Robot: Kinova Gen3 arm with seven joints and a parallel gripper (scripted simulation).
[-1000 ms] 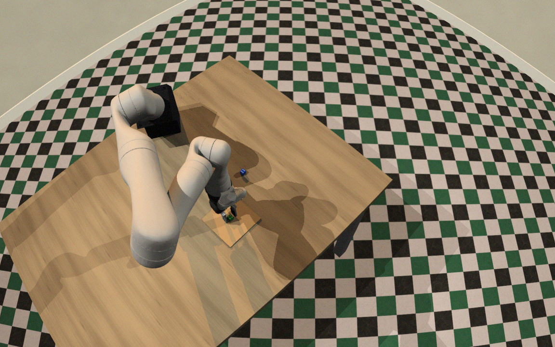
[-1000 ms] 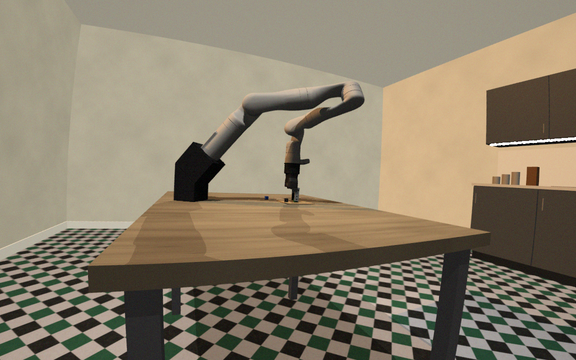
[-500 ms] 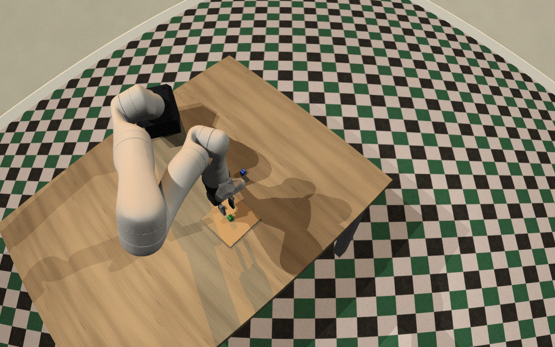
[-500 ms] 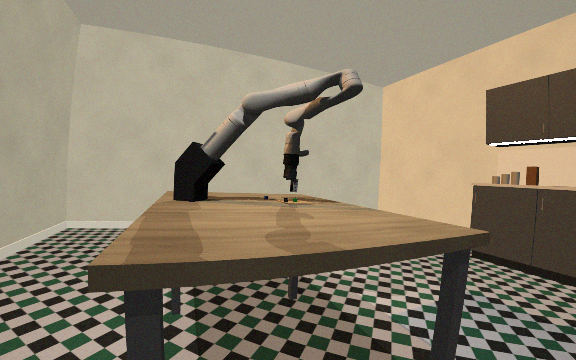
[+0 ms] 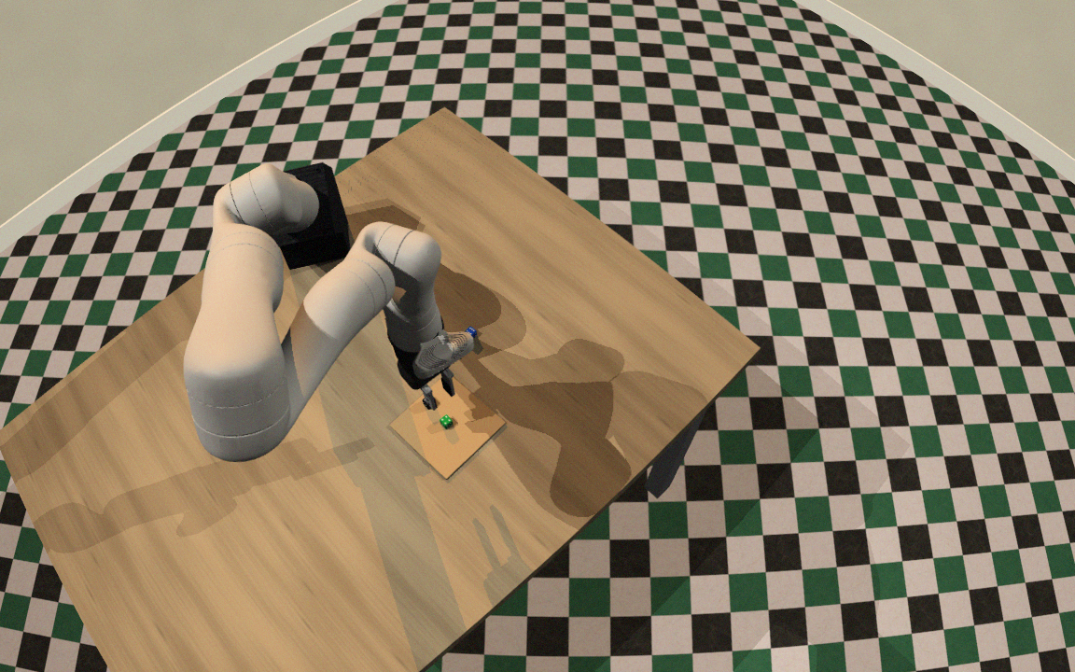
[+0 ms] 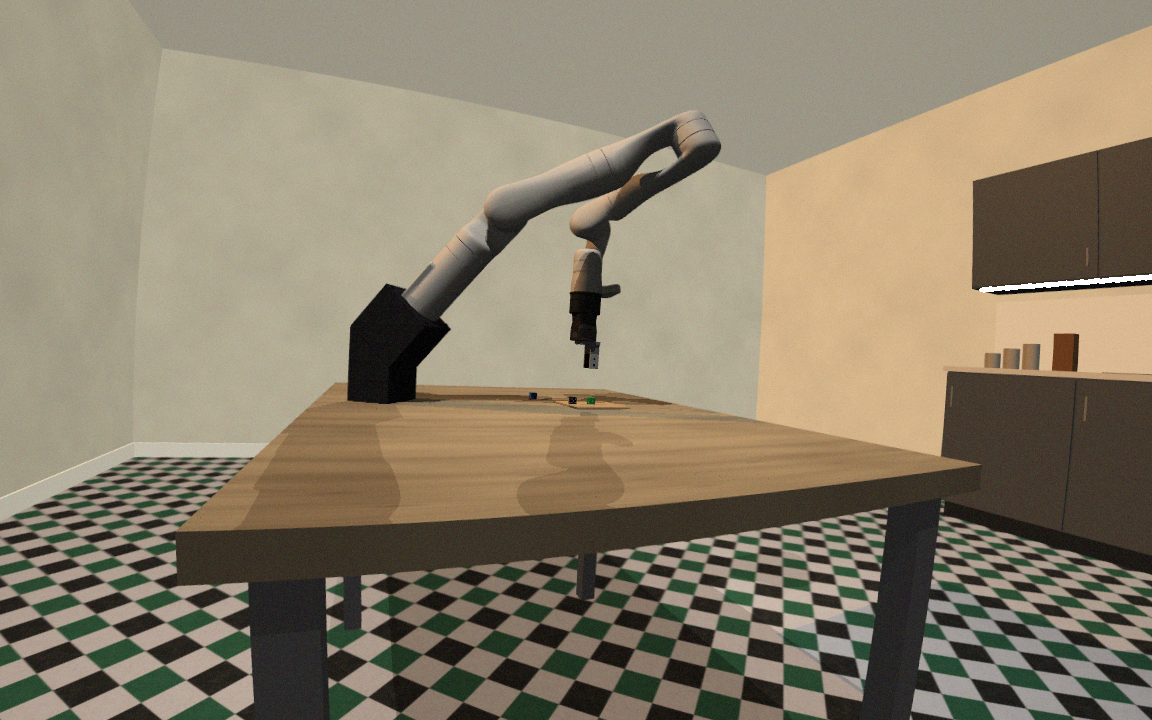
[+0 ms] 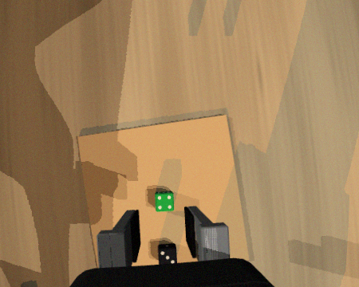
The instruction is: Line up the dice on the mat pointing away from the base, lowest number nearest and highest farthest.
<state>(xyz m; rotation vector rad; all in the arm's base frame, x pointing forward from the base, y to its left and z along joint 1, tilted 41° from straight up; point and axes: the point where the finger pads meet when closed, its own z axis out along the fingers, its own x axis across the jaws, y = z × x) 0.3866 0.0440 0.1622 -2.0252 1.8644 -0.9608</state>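
Right now the blue die is 140 mm to the left of my hand, 100 mm below it and 100 mm behind it. The rest, counted from my hand: green die: 100 mm below; black die: 100 mm below, 40 mm behind; orange mat: 110 mm below.
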